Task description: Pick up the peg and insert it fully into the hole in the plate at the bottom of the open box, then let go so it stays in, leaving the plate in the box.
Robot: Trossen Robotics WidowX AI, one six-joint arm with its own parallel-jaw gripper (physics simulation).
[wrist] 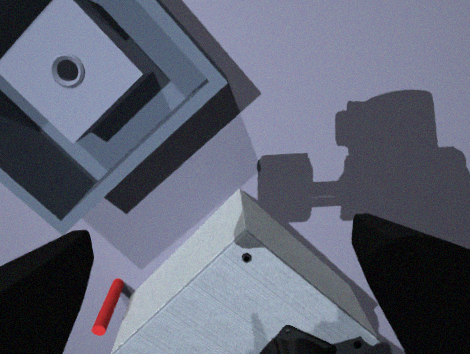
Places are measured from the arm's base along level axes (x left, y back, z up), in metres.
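Pixels of known places: gripper, fingertip midpoint: [224, 236].
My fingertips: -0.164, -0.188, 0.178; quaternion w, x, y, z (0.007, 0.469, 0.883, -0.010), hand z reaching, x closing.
Observation:
For each thing: its top centre in the pictures, then the offset to it from my fingertips, as dx, dy, dz.
- red peg, middle of its top: [98, 330] +0.249, +0.006, -0.196
- open blue-grey box, middle of its top: [46, 73] +0.035, -0.129, -0.178
- pale square plate, middle of its top: [66, 70] +0.035, -0.129, -0.215
The red peg [108, 306] lies at the lower left of the wrist view, tilted in the picture, just right of the left finger. The open blue-grey box [159, 135] is at the upper left, partly cut off by the view's edge. Inside it is the pale square plate [105, 82], with a ringed round hole [67, 70] facing up; no peg shows in the hole. My gripper [224, 236] is open and empty, its black fingers wide apart at the lower left and lower right. The peg lies apart from the box.
A large pale block [200, 300] with a brushed top and a small dark hole stands at the bottom centre, close to the peg's right side. A black part [300, 342] shows at the bottom edge. The arm's dark shadow falls on the surface at the right.

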